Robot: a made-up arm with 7 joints. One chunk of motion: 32 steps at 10 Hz.
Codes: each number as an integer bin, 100 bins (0 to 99) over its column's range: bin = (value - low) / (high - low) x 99, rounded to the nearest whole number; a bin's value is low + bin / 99 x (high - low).
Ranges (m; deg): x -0.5..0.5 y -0.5..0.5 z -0.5..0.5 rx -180..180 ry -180..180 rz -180..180
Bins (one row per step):
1: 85 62 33 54 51 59
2: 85 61 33 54 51 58
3: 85 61 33 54 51 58
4: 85 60 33 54 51 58
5: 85 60 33 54 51 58
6: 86 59 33 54 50 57
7: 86 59 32 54 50 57
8: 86 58 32 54 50 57
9: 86 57 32 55 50 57
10: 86 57 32 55 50 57
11: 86 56 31 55 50 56
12: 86 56 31 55 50 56
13: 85 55 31 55 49 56
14: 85 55 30 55 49 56
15: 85 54 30 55 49 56
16: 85 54 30 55 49 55
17: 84 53 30 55 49 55
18: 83 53 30 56 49 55
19: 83 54 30 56 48 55
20: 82 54 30 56 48 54
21: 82 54 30 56 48 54
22: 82 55 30 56 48 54
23: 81 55 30 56 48 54
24: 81 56 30 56 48 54
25: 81 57 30 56 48 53
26: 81 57 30 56 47 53
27: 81 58 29 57 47 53
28: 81 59 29 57 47 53
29: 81 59 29 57 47 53
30: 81 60 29 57 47 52
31: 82 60 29 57 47 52
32: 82 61 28 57 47 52
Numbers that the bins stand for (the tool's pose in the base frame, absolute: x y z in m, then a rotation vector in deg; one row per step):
1: 0.3586 0.1263 -0.1667 16.36 5.45 34.55
2: 0.3586 0.1162 -0.1667 16.36 5.45 30.91
3: 0.3586 0.1162 -0.1667 16.36 5.45 30.91
4: 0.3586 0.1061 -0.1667 16.36 5.45 30.91
5: 0.3586 0.1061 -0.1667 16.36 5.45 30.91
6: 0.3687 0.0960 -0.1667 16.36 1.82 27.27
7: 0.3687 0.0960 -0.1768 16.36 1.82 27.27
8: 0.3687 0.0859 -0.1768 16.36 1.82 27.27
9: 0.3687 0.0758 -0.1768 20.00 1.82 27.27
10: 0.3687 0.0758 -0.1768 20.00 1.82 27.27
11: 0.3687 0.0657 -0.1869 20.00 1.82 23.64
12: 0.3687 0.0657 -0.1869 20.00 1.82 23.64
13: 0.3586 0.0556 -0.1869 20.00 -1.82 23.64
14: 0.3586 0.0556 -0.1970 20.00 -1.82 23.64
15: 0.3586 0.0455 -0.1970 20.00 -1.82 23.64
16: 0.3586 0.0455 -0.1970 20.00 -1.82 20.00
17: 0.3485 0.0354 -0.1970 20.00 -1.82 20.00
18: 0.3384 0.0354 -0.1970 23.64 -1.82 20.00
19: 0.3384 0.0455 -0.1970 23.64 -5.45 20.00
20: 0.3283 0.0455 -0.1970 23.64 -5.45 16.36
21: 0.3283 0.0455 -0.1970 23.64 -5.45 16.36
22: 0.3283 0.0556 -0.1970 23.64 -5.45 16.36
23: 0.3182 0.0556 -0.1970 23.64 -5.45 16.36
24: 0.3182 0.0657 -0.1970 23.64 -5.45 16.36
25: 0.3182 0.0758 -0.1970 23.64 -5.45 12.73
26: 0.3182 0.0758 -0.1970 23.64 -9.09 12.73
27: 0.3182 0.0859 -0.2071 27.27 -9.09 12.73
28: 0.3182 0.0960 -0.2071 27.27 -9.09 12.73
29: 0.3182 0.0960 -0.2071 27.27 -9.09 12.73
30: 0.3182 0.1061 -0.2071 27.27 -9.09 9.09
31: 0.3283 0.1061 -0.2071 27.27 -9.09 9.09
32: 0.3283 0.1162 -0.2172 27.27 -9.09 9.09

